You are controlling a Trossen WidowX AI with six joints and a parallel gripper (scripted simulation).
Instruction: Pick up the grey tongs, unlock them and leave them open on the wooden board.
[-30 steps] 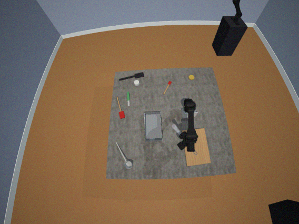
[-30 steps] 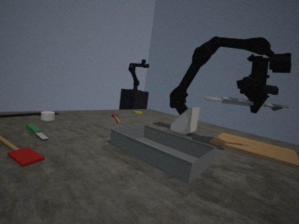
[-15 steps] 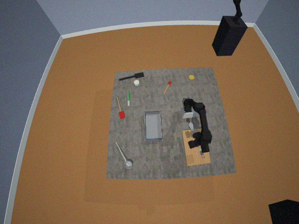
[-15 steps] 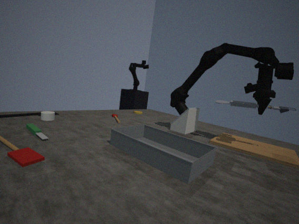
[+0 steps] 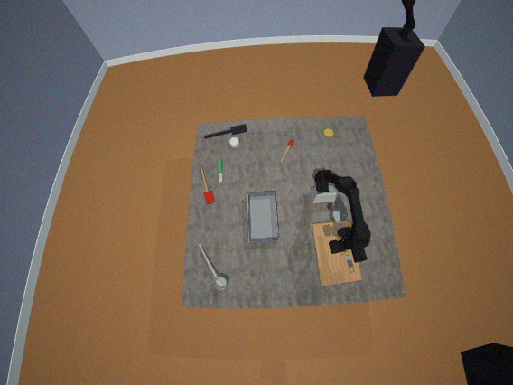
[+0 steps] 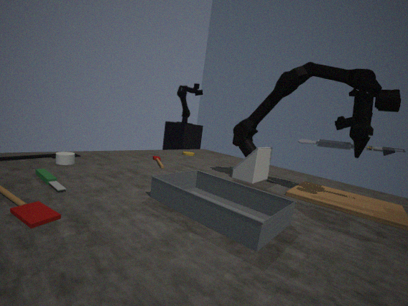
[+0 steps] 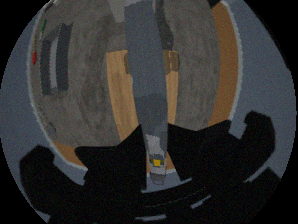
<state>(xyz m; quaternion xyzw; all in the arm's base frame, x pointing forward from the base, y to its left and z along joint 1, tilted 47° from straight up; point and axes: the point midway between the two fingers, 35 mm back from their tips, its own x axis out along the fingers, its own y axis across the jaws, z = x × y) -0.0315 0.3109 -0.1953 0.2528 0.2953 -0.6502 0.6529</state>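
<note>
The wooden board is 15 cm below my gripper tip. From my gripper tip the other things lie so: green-handled tool 66 cm ahead, 61 cm to the right, 15 cm below; yellow disc 13 cm behind, 83 cm to the right, 15 cm below; grey roasting tin 41 cm ahead, 25 cm to the right, 13 cm below.
</note>
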